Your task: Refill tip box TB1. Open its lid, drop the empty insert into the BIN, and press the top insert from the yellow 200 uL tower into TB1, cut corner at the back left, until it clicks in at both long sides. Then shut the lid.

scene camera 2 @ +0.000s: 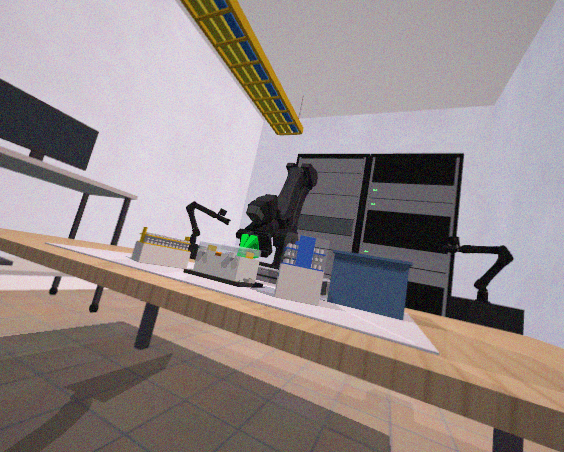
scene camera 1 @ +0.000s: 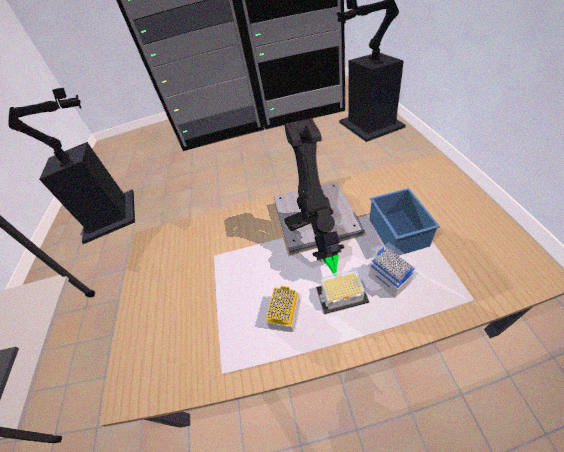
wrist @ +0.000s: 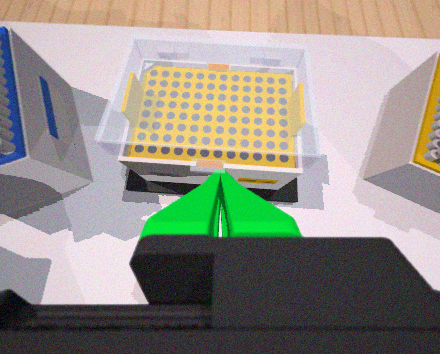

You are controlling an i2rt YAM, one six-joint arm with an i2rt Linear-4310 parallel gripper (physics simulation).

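Observation:
Tip box TB1 (scene camera 1: 345,298) (scene camera 2: 220,265) (wrist: 270,173) sits in a black holder. Its yellow insert (scene camera 1: 344,286) (wrist: 215,111) shows a grid of empty holes. The clear lid (wrist: 220,51) is over the box; in the wrist view its near edge looks slightly raised above the near rim, with the front row of holes outside it. My gripper (scene camera 1: 335,272) (scene camera 2: 249,254) (wrist: 220,177) is shut and empty, its green tips at the near long side by the orange latch; contact is unclear. The yellow tower (scene camera 1: 283,306) (scene camera 2: 162,250) (wrist: 400,125) holds tips. The blue BIN (scene camera 1: 406,240) (scene camera 2: 367,287) stands back right.
A blue-and-white tip tower (scene camera 1: 392,270) (scene camera 2: 300,282) (wrist: 50,120) stands between TB1 and the BIN, close to TB1. A white mat (scene camera 1: 245,350) lies under the boxes. The arm's metal base plate (scene camera 1: 295,235) is behind TB1.

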